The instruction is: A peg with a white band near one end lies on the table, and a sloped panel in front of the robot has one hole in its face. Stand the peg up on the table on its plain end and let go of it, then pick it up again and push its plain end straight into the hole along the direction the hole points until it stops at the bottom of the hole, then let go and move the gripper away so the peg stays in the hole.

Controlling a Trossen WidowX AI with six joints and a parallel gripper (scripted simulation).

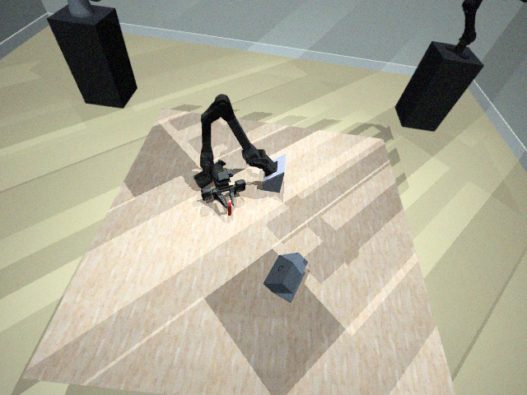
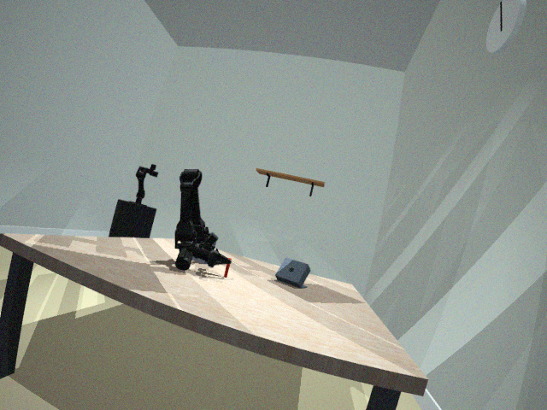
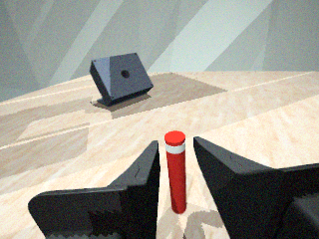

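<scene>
The red peg lies 1 cm below my gripper tip and 1 cm behind it. Also, from my gripper tip: grey sloped panel: 25 cm ahead, 24 cm to the left, 1 cm below.
</scene>
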